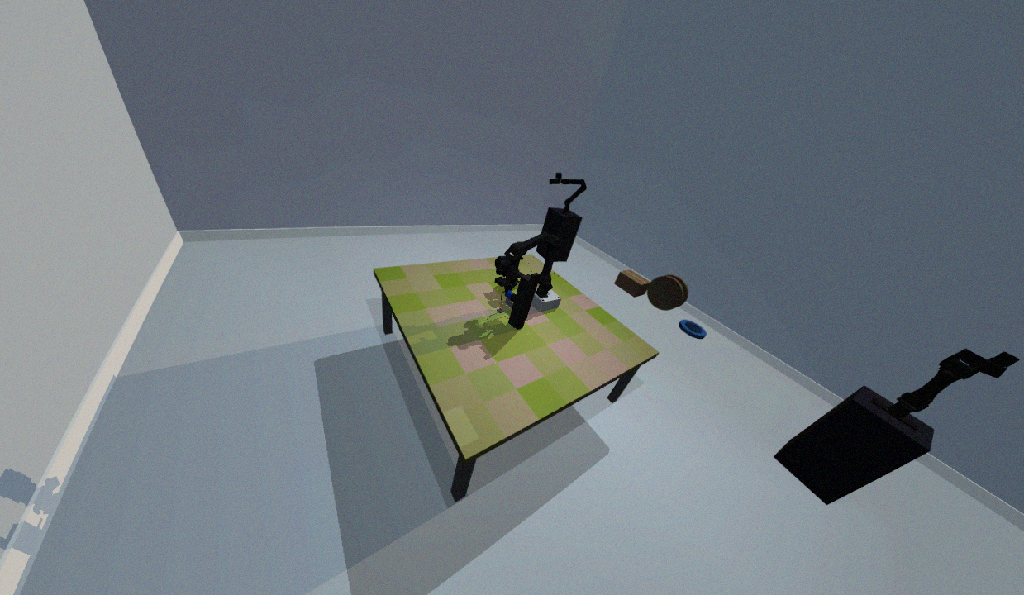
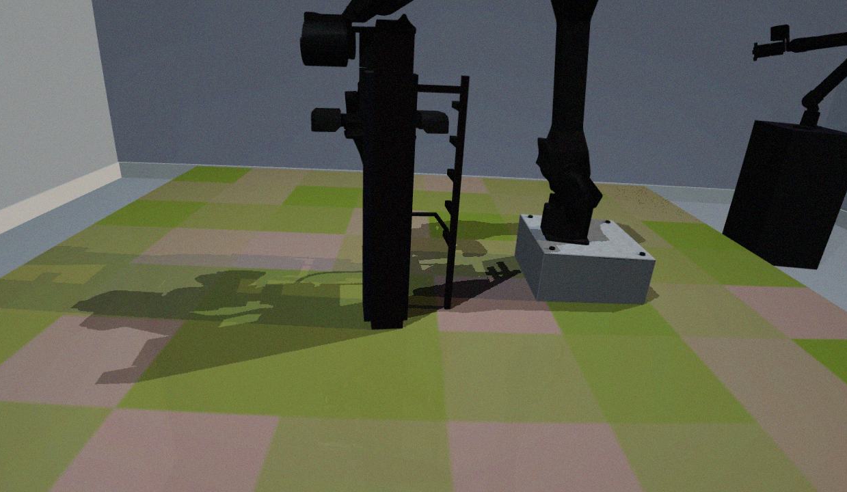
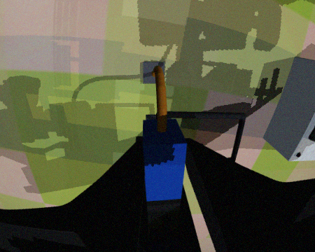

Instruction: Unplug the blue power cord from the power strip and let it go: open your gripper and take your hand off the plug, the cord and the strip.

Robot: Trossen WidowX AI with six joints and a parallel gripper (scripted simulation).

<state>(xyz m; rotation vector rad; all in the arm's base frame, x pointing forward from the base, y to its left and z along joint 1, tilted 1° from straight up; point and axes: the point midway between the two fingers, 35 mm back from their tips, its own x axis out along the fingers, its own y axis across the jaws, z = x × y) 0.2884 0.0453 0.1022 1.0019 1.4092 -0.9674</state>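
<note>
Right now the blue plug is 3 cm to the left of my gripper tip and 1 cm behind it.
</note>
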